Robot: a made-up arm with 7 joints. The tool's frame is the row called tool. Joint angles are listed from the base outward. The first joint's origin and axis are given. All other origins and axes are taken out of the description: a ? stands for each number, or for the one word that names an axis. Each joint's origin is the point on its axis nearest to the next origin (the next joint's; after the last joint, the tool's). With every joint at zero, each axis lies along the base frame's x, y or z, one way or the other. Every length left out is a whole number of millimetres.
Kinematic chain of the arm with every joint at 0, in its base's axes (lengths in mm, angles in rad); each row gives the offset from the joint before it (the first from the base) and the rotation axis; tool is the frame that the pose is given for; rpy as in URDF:
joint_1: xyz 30 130 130 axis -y
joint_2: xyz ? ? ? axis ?
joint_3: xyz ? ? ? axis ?
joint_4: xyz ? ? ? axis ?
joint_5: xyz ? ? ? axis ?
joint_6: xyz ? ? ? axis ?
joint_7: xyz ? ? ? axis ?
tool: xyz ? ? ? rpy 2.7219 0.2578 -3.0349
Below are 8 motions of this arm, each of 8 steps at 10 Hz.
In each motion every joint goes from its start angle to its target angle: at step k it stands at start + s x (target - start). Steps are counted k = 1, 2, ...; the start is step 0. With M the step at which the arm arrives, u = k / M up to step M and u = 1 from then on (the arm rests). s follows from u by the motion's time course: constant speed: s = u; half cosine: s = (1 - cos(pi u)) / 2; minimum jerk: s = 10 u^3 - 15 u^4 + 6 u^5.
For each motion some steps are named. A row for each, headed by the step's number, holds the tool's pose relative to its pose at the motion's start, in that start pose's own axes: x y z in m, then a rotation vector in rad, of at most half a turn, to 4 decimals.
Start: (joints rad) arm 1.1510 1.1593 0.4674 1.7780 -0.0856 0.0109 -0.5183
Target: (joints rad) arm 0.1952 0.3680 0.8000 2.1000 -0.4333 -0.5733 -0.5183
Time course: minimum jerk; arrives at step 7
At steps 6, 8:
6: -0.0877 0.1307 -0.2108 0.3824 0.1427 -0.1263
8: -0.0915 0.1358 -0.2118 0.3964 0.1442 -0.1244

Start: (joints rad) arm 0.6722 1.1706 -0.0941 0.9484 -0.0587 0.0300 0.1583
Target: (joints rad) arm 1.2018 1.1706 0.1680 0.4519 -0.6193 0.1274 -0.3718
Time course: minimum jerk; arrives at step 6
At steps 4, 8:
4: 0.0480 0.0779 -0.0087 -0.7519 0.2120 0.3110
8: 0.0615 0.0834 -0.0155 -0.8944 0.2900 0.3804

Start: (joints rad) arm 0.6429 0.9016 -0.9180 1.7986 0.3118 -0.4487 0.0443
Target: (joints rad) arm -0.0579 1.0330 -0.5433 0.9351 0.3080 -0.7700 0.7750
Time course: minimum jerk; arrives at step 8
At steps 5, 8:
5: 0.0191 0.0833 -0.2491 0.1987 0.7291 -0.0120
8: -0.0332 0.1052 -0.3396 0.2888 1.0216 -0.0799

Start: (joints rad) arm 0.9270 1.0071 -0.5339 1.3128 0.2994 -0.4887 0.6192
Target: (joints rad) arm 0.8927 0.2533 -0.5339 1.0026 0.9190 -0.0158 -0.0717
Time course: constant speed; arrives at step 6
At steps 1, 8:
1: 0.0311 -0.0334 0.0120 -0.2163 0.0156 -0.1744
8: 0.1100 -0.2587 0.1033 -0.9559 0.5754 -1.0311

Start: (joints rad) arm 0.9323 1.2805 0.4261 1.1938 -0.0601 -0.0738 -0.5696
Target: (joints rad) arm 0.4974 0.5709 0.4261 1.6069 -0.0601 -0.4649 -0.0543
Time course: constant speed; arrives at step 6
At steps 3, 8:
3: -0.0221 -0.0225 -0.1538 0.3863 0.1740 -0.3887
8: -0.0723 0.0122 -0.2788 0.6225 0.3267 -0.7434

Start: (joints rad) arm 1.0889 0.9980 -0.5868 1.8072 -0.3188 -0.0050 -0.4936
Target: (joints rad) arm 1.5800 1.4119 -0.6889 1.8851 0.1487 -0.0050 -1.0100
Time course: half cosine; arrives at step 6
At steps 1, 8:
1: 0.0010 0.0088 0.0090 -0.0446 -0.0141 0.0119
8: -0.0256 0.1479 0.1012 -0.6964 -0.1755 0.1960

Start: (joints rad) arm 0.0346 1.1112 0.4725 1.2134 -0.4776 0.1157 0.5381
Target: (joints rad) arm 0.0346 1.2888 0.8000 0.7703 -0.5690 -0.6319 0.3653
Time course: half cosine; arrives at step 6
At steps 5, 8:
5: 0.0940 0.0816 -0.0475 -0.2039 -0.3096 0.1167
8: 0.0996 0.0860 -0.0521 -0.2172 -0.3342 0.1198

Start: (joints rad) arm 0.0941 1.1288 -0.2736 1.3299 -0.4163 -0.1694 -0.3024
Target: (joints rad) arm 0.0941 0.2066 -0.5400 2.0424 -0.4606 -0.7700 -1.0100
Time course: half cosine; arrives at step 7
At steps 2, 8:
2: -0.0555 -0.0568 0.0041 -0.2003 -0.1534 -0.2893
8: -0.3164 -0.0887 0.0487 -1.4866 -0.3917 -1.5360

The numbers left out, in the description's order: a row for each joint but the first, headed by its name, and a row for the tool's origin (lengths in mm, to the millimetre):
joint_2: xyz 10 0 10, axis +x
joint_3: xyz 0 10 -260, axis +z
joint_4: xyz -30 20 0, axis -y
joint_5: xyz -30 0 -270, axis +z
joint_6: xyz -10 30 0, axis +y
joint_7: xyz 10 0 0, axis -x
tool: xyz 0 0 0

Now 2 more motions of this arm.
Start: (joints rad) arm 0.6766 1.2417 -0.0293 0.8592 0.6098 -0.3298 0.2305
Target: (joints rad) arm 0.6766 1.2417 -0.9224 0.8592 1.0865 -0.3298 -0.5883
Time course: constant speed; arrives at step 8
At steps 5, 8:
5: 0.0552 -0.0496 -0.0409 -0.2249 0.2296 0.1400
8: 0.0835 -0.0624 -0.0811 -0.3655 0.3494 0.3341

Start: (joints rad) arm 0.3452 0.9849 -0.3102 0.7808 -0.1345 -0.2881 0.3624
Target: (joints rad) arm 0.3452 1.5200 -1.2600 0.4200 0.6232 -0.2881 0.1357
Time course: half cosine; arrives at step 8
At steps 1, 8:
1: 0.0036 0.0046 -0.0036 0.0051 0.0196 0.0063
8: 0.0228 0.2090 -0.1556 -0.1700 0.6296 0.4173

